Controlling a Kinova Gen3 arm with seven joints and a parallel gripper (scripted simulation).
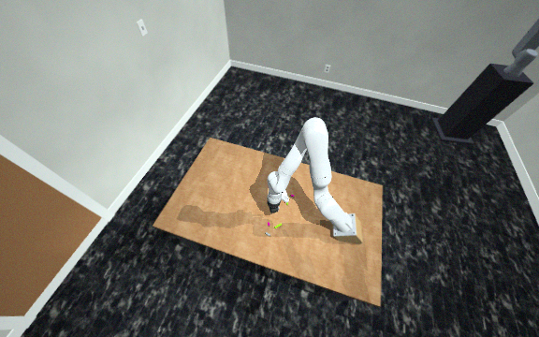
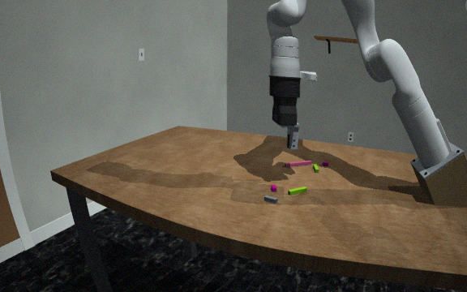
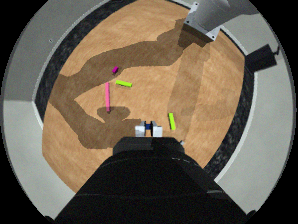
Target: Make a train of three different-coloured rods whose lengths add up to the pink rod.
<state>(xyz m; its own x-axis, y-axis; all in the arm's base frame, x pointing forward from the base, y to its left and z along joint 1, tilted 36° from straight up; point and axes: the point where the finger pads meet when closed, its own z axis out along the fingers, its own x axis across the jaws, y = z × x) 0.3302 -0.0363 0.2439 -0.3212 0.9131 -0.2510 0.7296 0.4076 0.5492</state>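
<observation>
Right now my hand is 13 cm to the right of the grey rod, 10 cm above it and 3 cm short of it. From my hand the other things lie so: blue rod: 1 cm below; then pink rod: 14 cm to the right, 10 cm below, 1 cm behind.
</observation>
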